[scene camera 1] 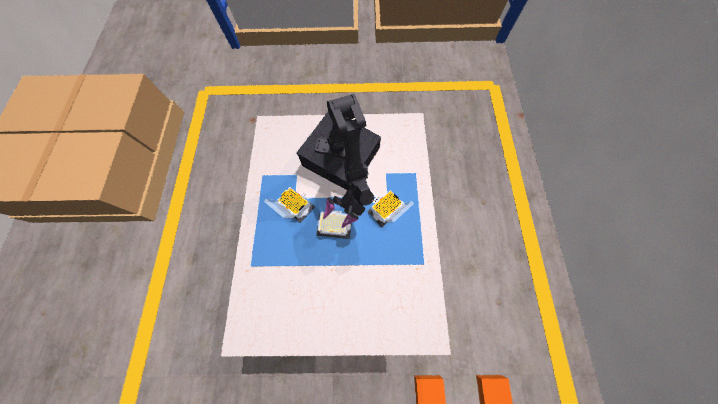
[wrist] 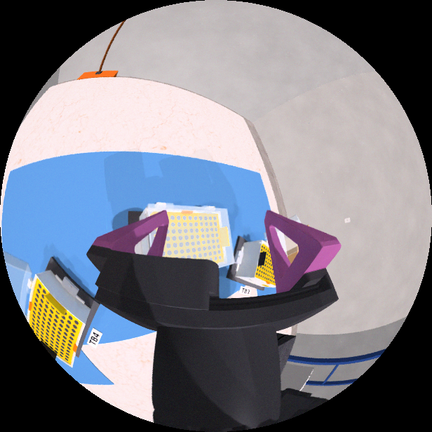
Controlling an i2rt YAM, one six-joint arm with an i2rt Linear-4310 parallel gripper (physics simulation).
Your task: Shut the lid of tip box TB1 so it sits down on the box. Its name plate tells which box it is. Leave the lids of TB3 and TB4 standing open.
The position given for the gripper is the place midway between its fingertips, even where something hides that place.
Note:
In view: the gripper [wrist: 216,215] and a blue mat [wrist: 63,203].

